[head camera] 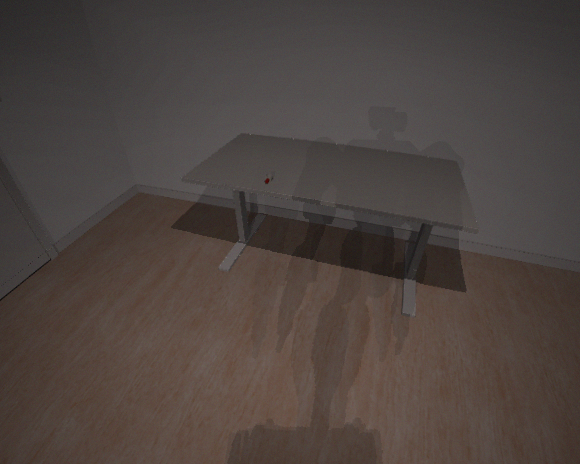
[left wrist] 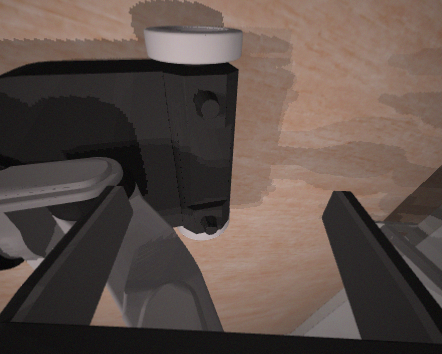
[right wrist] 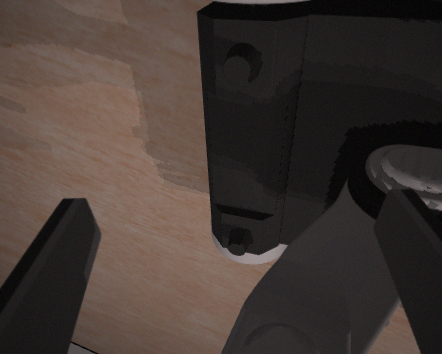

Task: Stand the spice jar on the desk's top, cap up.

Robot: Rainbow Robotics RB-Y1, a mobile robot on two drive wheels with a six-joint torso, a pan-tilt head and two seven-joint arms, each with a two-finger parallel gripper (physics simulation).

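Places are measured from the robot's base along level axes (x ahead, y left, z up), in millimetres.
Pixels of known places: left gripper, fingertip midpoint: (left wrist: 225, 201); right gripper, fingertip midpoint: (right wrist: 235, 212).
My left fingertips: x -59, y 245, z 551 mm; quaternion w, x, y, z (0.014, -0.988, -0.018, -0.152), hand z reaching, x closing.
Behind a point stands the place of what it marks.
The spice jar (head camera: 269, 178) {z 748, x 1244, y 117 mm} is very small in the head view. It has a red end and a pale body and appears to lie on its side, near the front edge of the desk's top (head camera: 380, 175) {z 721, x 1336, y -494 mm}, left of the middle. The red end points toward the front edge. My left gripper (left wrist: 225, 201) {z 551, x -59, y 245 mm} is open, with no object between its fingers, and hangs above the floor beside my base. My right gripper (right wrist: 235, 212) {z 548, x -76, y -240 mm} is open in the same way on the other side of the base. Neither gripper shows in the head view, and both are away from the jar.
The desk stands on two grey legs (head camera: 241, 217) {z 255, x 1596, y 365 mm} (head camera: 419, 250) {z 273, x 1208, y -794 mm} with pale feet (head camera: 233, 256) (head camera: 409, 297) that reach forward on the wood floor (head camera: 175, 350) {z 1, x 688, y 646 mm}. A wall (head camera: 300, 75) {z 1145, x 1927, y -57 mm} is behind it. A door (head camera: 20, 235) {z 317, x 1313, y 1946 mm} is at the far left. My shadow falls across floor and desk.
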